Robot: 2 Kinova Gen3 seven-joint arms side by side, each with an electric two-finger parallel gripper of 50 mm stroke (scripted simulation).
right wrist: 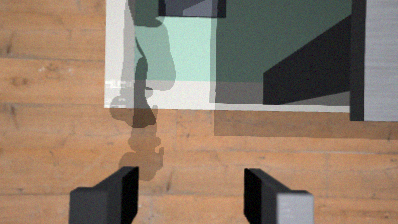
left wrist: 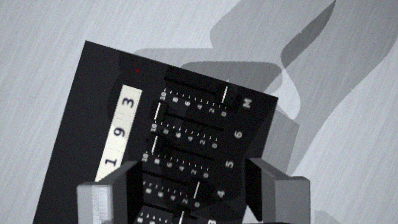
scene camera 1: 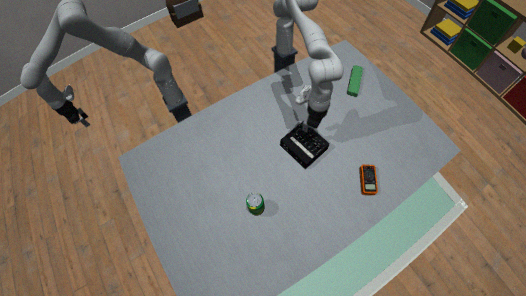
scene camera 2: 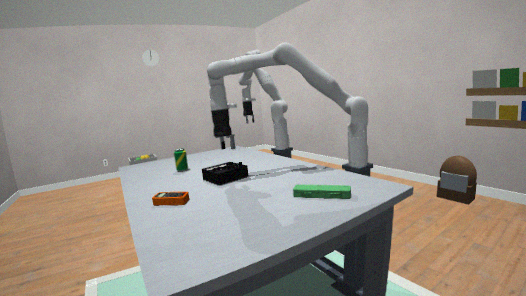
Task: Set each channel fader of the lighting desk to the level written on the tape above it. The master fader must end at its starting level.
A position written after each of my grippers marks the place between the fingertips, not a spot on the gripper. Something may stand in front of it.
Note:
I see my left gripper point(left wrist: 194, 182), my right gripper point(right wrist: 191, 190) and a green block point(scene camera 2: 306, 191).
The right wrist view does not show the green block: it is out of frame. The left wrist view misses the green block: it is out of frame.

